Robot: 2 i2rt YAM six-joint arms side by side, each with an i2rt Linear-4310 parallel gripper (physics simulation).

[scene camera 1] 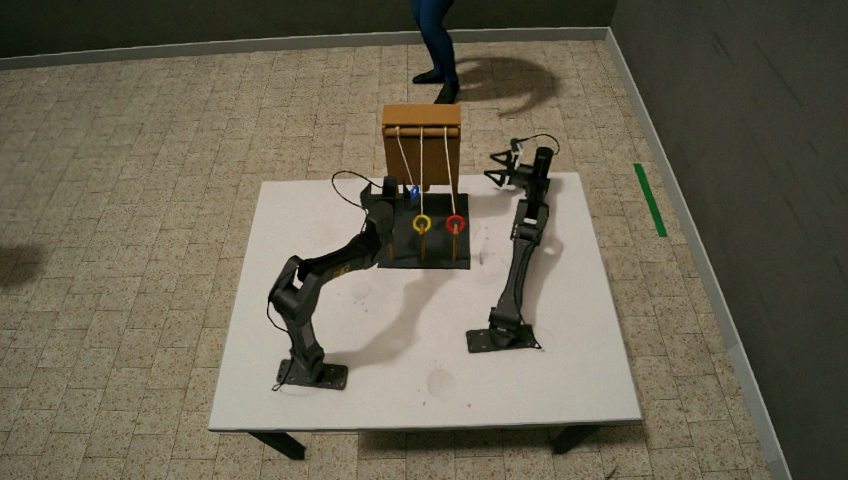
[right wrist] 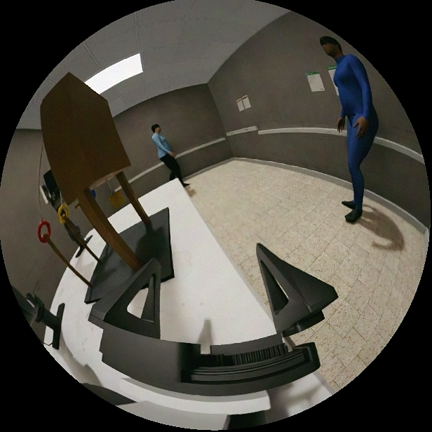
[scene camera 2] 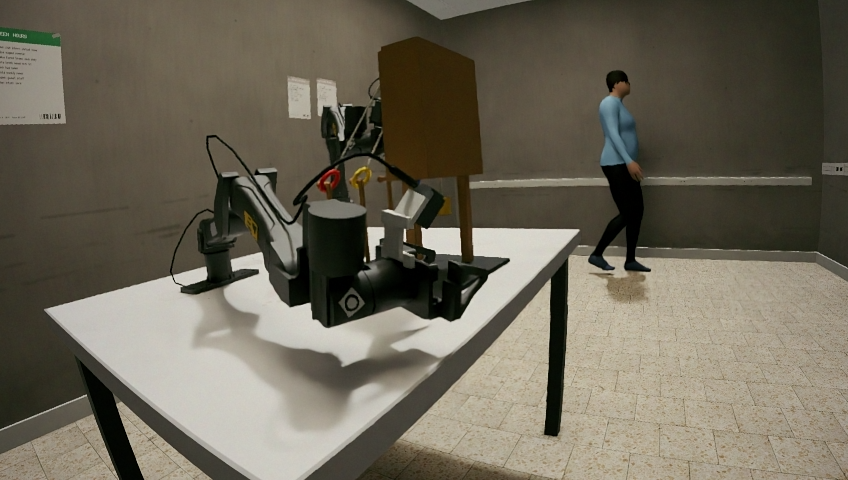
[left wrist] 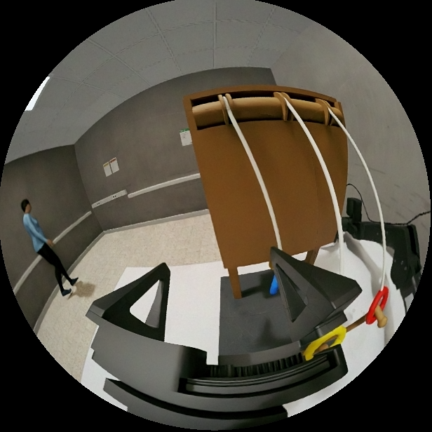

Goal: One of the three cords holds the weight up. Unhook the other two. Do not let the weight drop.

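Where they show: right gripper, fingertip midpoint: (scene camera 1: 486, 164) (scene camera 2: 459, 264); left arm's base, link origin: (scene camera 1: 312, 374); right arm's base, link origin: (scene camera 1: 500, 339) (scene camera 2: 221, 282).
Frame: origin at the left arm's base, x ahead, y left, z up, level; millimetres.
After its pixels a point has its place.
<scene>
The blue ring (scene camera 1: 414, 193) (left wrist: 273, 285) (right wrist: 93, 193) hangs on its white cord (left wrist: 255, 170), off its peg, beside the left gripper's right-hand finger in the left wrist view, which partly hides it. My left gripper (left wrist: 216, 262) is open, with nothing between its fingers. The yellow ring (scene camera 1: 414, 224) {x 408, y -257, z 208 mm} (scene camera 2: 352, 178) {x 416, y -306, z 208 mm} (right wrist: 59, 215) and the red ring (scene camera 1: 448, 224) {x 416, y -355, z 210 mm} (scene camera 2: 320, 183) {x 424, y -401, z 204 mm} (left wrist: 370, 310) are on their wooden pegs. The yellow weight (scene camera 2: 445, 206) {x 630, y -272, z 141 mm} (right wrist: 116, 199) hangs below the brown panel (scene camera 2: 428, 118) {x 663, y -351, z 299 mm}. My right gripper (scene camera 1: 490, 165) {x 782, y -465, z 85 mm} (right wrist: 203, 256) is open and empty, right of the stand.
The brown panel with its roller stands on legs over a dark base (scene camera 1: 440, 261) {x 409, y -333, z 10 mm} at the back of the white table (scene camera 1: 380, 404) {x -62, y -209, z 0 mm}. The left arm reaches across the base's left side. Two people stand on the floor beyond the table.
</scene>
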